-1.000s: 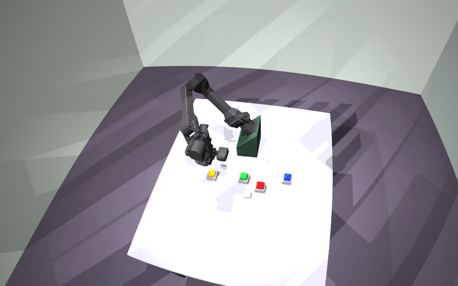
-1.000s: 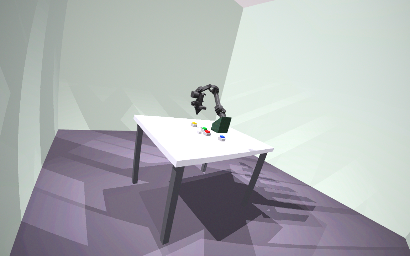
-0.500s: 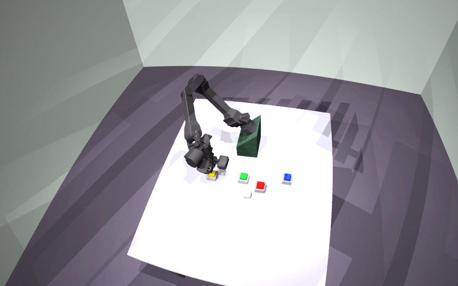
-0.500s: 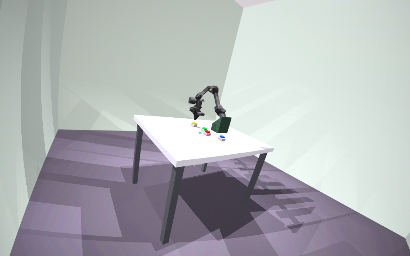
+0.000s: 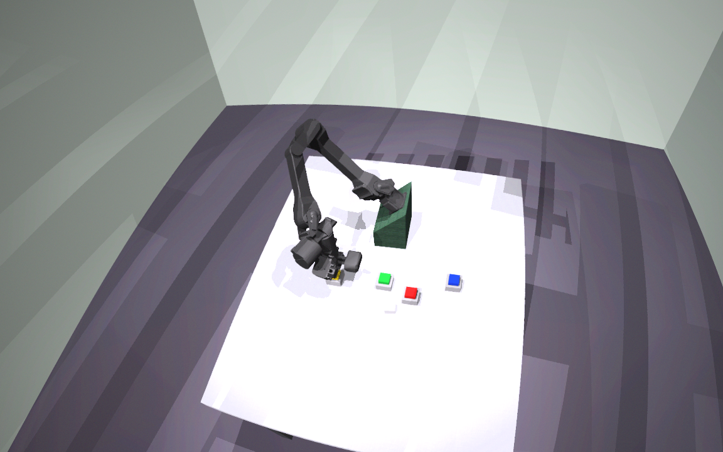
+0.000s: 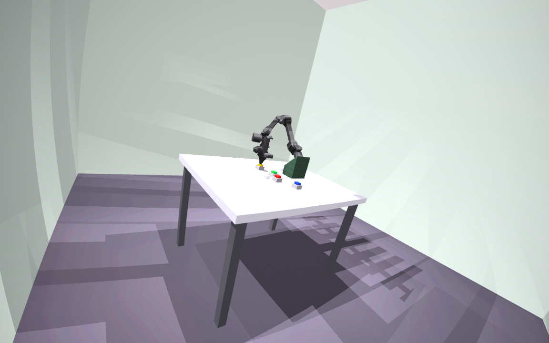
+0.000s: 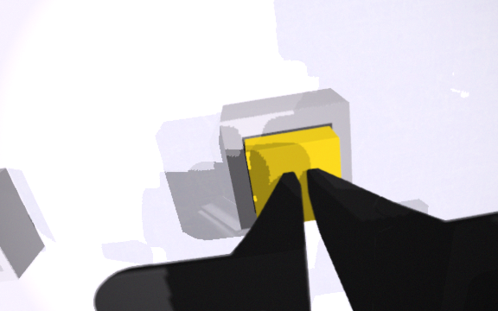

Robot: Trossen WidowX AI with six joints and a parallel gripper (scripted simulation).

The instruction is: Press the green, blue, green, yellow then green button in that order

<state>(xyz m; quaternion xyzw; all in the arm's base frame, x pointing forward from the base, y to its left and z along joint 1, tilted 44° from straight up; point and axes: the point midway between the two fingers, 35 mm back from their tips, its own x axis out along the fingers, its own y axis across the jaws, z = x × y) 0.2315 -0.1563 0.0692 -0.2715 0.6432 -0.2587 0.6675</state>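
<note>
Right now the yellow button is 10 mm below my gripper tip. The rest, counted from my gripper tip: green button (20 mm behind, 160 mm to the left, 10 mm below); white block (70 mm ahead, 190 mm to the left, 30 mm below); red button (20 mm ahead, 250 mm to the left, 10 mm below).
</note>
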